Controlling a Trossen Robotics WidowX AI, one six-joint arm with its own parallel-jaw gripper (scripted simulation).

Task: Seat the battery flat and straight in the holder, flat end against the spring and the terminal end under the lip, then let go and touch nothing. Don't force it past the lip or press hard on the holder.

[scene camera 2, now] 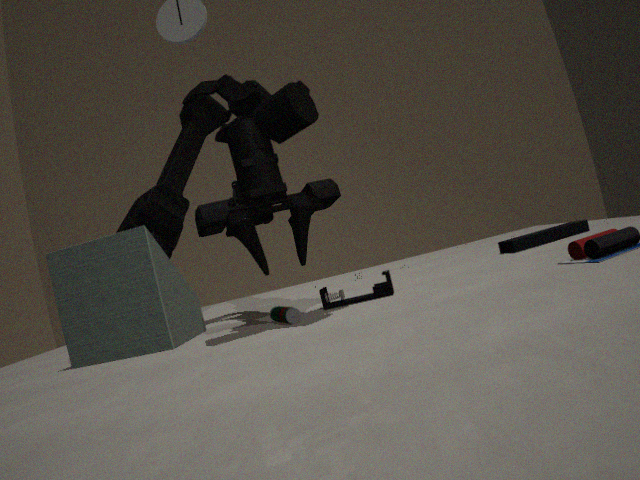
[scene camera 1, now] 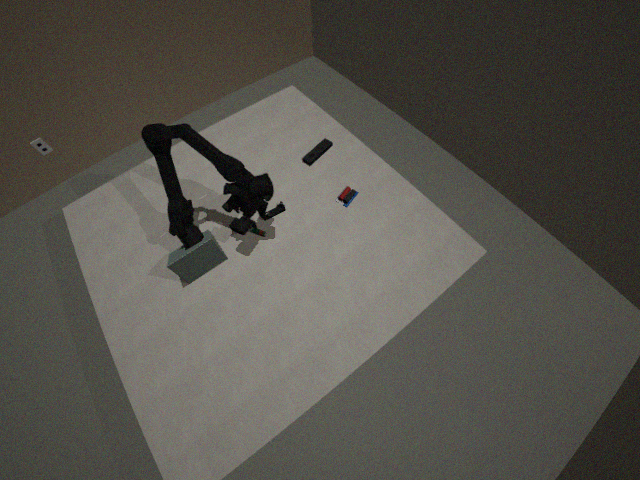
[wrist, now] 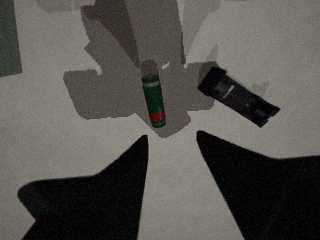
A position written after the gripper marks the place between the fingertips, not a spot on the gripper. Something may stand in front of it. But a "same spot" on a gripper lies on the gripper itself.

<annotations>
gripper: scene camera 2 285,270; scene camera 1; wrist
same spot on gripper: [wrist: 114,196] = [scene camera 1: 242,216]
</annotations>
